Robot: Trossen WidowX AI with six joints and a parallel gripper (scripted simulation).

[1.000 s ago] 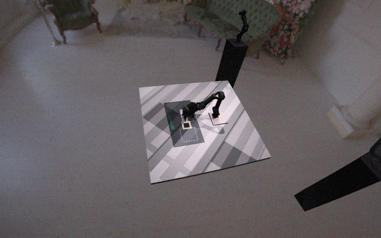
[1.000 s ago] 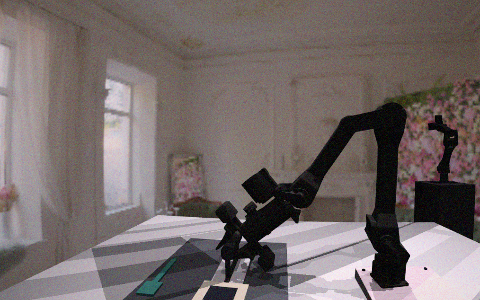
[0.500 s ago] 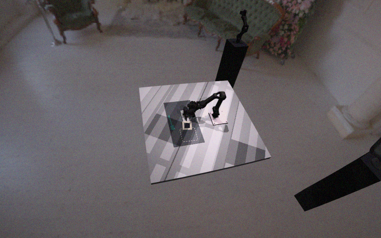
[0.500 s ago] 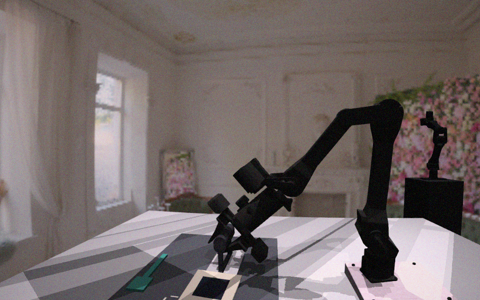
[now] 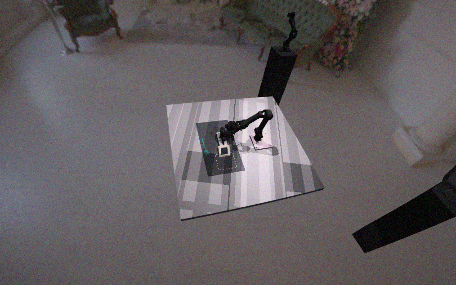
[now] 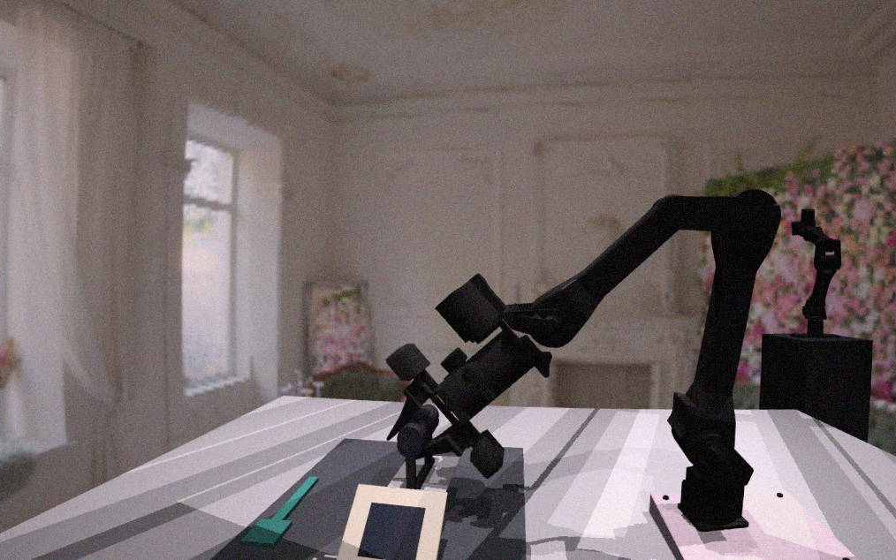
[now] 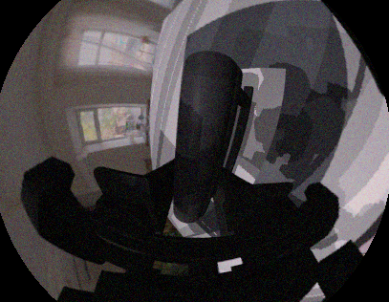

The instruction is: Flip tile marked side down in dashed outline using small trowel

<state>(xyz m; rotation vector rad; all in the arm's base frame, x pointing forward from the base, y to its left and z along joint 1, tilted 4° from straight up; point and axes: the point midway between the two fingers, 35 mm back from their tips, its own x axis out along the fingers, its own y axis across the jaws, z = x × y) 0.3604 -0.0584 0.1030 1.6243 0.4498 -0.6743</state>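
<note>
Now: the tile 10 cm to the left of my gripper tip and 6 cm below it. Also, from my gripper tip: trowel (3 cm behind, 1 cm to the left, 1 cm below); then teal flat tool (15 cm ahead, 9 cm below); then dark mat (1 cm ahead, 11 cm below).
</note>
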